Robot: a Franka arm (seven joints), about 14 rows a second.
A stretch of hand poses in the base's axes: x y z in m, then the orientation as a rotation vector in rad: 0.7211 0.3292 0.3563 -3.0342 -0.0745 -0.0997; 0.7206 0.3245 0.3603 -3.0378 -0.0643 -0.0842; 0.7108 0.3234 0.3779 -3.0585 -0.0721 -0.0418; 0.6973 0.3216 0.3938 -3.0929 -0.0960 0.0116; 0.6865 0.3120 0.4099 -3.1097 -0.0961 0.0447; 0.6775 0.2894 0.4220 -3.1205 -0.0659 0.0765; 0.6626 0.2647 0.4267 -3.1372 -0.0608 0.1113
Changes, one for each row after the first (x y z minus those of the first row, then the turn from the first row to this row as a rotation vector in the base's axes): -0.0005 -0.0047 0.0040 -0.0029 0.0105 -0.0063; -0.0103 -0.0058 0.0216 -0.0238 0.0378 -0.0007; -0.0238 -0.0076 0.0375 -0.0599 0.0709 0.0149; -0.0346 -0.0172 0.0536 -0.0775 0.0917 0.0152; -0.0436 -0.0398 0.0657 -0.0880 0.1128 -0.0036; -0.0585 -0.0645 0.0704 -0.1060 0.1344 -0.0065
